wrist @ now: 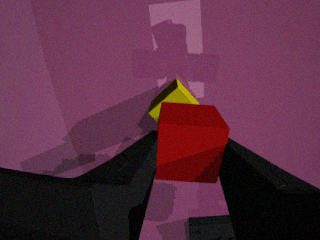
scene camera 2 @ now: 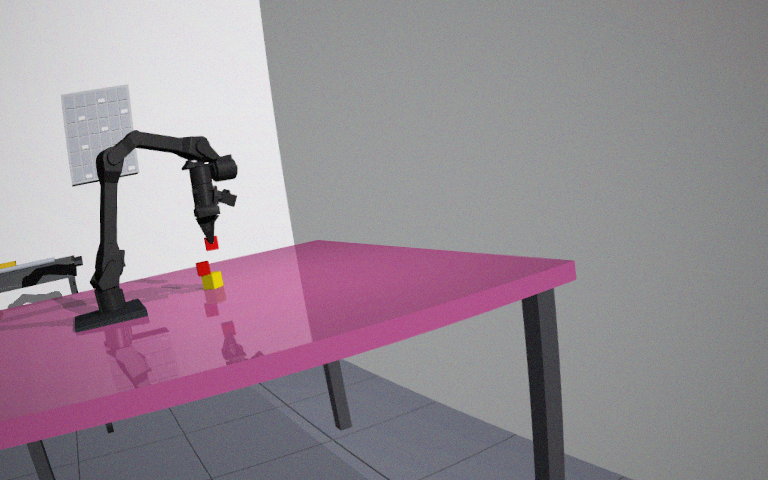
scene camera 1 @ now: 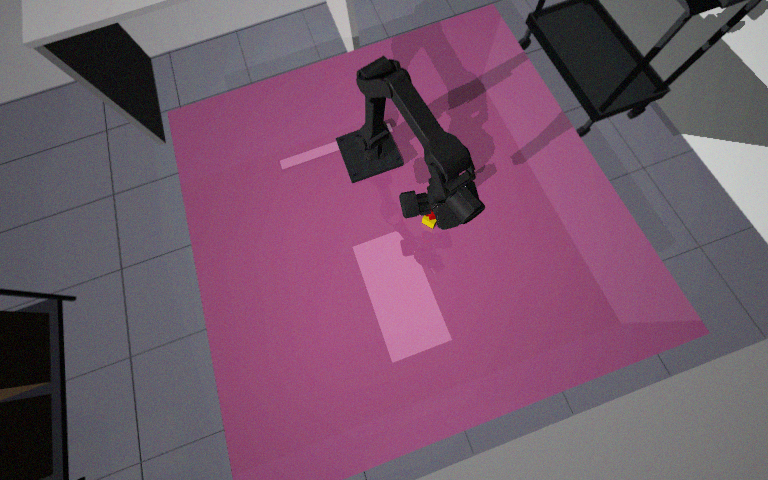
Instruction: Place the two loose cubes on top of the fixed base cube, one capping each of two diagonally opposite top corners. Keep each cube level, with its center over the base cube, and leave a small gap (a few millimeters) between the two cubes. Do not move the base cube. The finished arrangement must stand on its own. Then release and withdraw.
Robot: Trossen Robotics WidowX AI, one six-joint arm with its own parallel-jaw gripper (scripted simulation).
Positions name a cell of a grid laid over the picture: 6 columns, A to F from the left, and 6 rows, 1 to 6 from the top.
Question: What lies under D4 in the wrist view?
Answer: A red cube.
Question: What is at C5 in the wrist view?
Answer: My gripper.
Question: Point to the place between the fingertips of my gripper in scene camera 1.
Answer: D3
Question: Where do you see a yellow base cube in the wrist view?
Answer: D3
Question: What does my gripper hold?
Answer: A red cube.
